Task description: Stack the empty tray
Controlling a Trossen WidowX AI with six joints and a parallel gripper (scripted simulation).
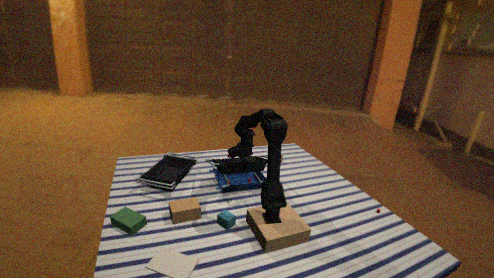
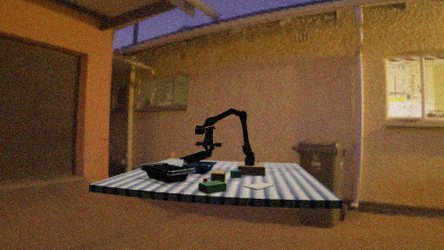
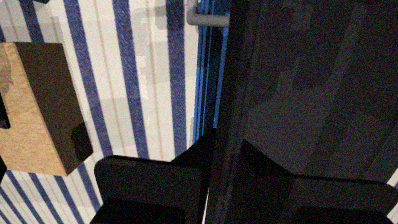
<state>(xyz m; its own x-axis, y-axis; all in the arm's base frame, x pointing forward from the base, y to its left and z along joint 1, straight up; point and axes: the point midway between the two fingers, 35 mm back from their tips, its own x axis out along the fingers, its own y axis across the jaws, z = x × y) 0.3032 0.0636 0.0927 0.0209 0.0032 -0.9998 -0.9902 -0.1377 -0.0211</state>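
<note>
Right now the dark tray is 80 mm ahead of my gripper tip, 10 mm to the left of it and 10 mm above it. Also, from my gripper tip: teal cube: 250 mm behind, 110 mm to the left, 100 mm below; then red block: 410 mm ahead, 110 mm below, 20 mm to the left; then tan block: 280 mm to the left, 180 mm behind, 90 mm below.
</note>
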